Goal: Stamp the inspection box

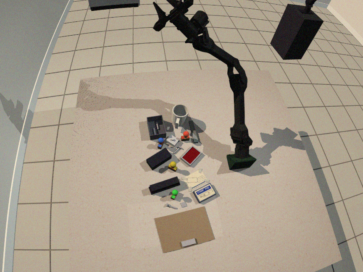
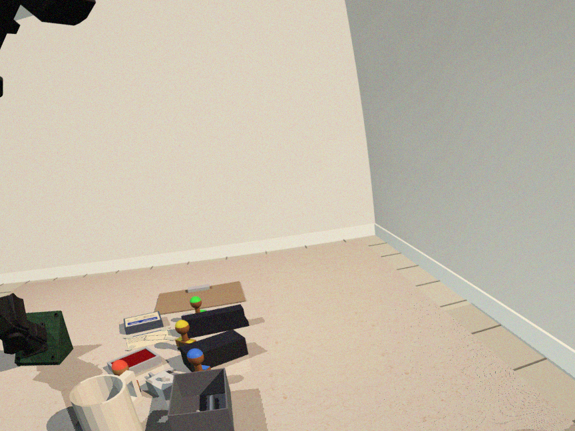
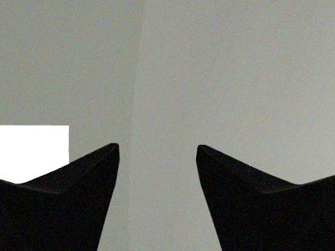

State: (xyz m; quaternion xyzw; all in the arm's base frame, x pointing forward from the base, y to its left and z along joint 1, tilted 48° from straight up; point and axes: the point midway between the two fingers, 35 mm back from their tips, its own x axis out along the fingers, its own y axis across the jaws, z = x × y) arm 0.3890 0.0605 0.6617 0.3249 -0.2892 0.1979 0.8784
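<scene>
Now: the green stamp 60 cm below my gripper tip, 55 cm to the left of it and 4 cm ahead of it. Also, from my gripper tip: blue-knob stamp: 60 cm below, 29 cm to the left, 4 cm ahead; grey bin: 61 cm below, 19 cm to the left, 4 cm ahead; white mug: 58 cm below, 17 cm to the left, 8 cm behind.
</scene>
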